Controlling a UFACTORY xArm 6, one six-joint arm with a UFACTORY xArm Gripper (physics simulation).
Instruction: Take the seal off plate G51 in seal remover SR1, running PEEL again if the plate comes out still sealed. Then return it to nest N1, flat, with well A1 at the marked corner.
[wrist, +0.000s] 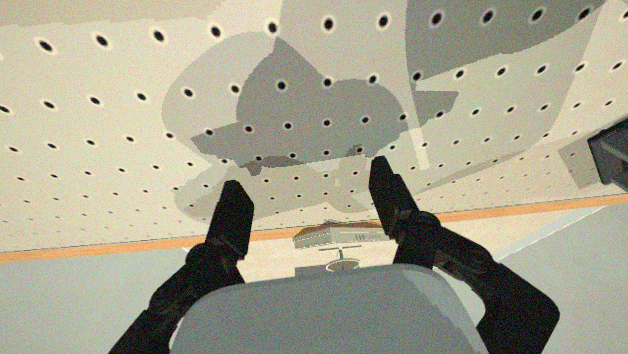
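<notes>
My gripper (307, 182) is open, its two black fingers wide apart with nothing between them. It hangs over the perforated tabletop (150, 117), towards the orange edge strip. Plate G51, seal remover SR1 and nest N1 cannot be made out in the wrist view. The grey body of the gripper hides the bottom middle of the view.
A dark device (612, 152) shows in part at the right edge. Beyond the orange table edge (520, 206), a pale box-like object (327, 235) and a small round-topped stand (343, 264) show between the fingers. Overlapping shadows lie on the tabletop.
</notes>
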